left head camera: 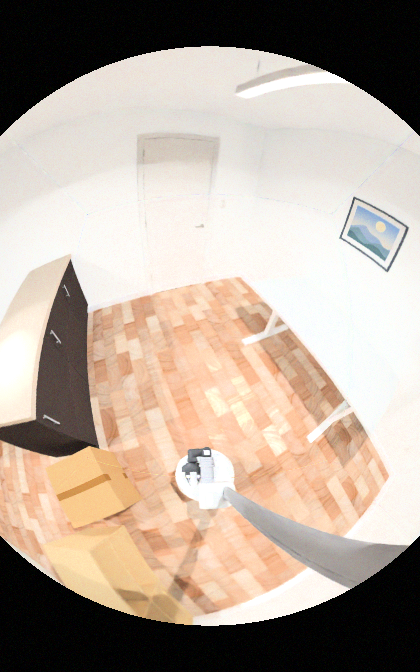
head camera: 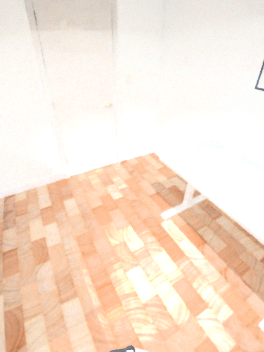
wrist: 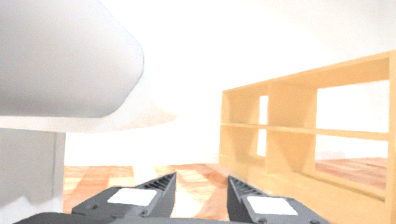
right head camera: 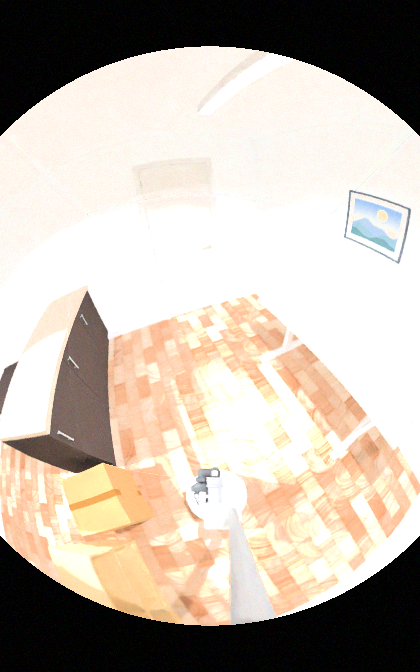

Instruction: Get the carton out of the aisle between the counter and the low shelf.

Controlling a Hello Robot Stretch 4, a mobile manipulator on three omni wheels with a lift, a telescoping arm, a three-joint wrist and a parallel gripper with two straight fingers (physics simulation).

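Frame: origin at the robot's base, x left, y back, z up, level; centimetres.
Where they show: gripper, fingertip midpoint: [wrist: 201, 189].
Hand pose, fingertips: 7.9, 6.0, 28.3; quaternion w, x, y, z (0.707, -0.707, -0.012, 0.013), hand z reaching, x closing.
Note:
After its pixels a point has its place, as x, y, z.
A tan carton [left head camera: 85, 505] [right head camera: 100, 515] with a brown tape band stands on the floor, by the near end of the counter [left head camera: 65, 370] [right head camera: 82, 400], which has dark fronts and a light top. The low shelf [left head camera: 82, 562] [right head camera: 125, 575] [wrist: 292, 105] {55.5, 114.5, 44.5} is light wood; it lies at the lower left edge in both side head views and stands at the right in the wrist view, with open compartments. The carton is between counter and shelf. My gripper [wrist: 201, 189] {7.9, 6.0, 28.2} is open, with no object between its fingers. The carton does not show in the wrist view.
A white table stands along the right wall on legs; one leg [head camera: 187, 200] {-77.4, -141.8, 10.5} [left head camera: 265, 336] [right head camera: 280, 351] reaches over the floor. A door [left head camera: 175, 215] is in the back wall. My arm's rounded grey part [wrist: 65, 60] {3.2, -3.7, 35.6} fills the wrist view's upper left.

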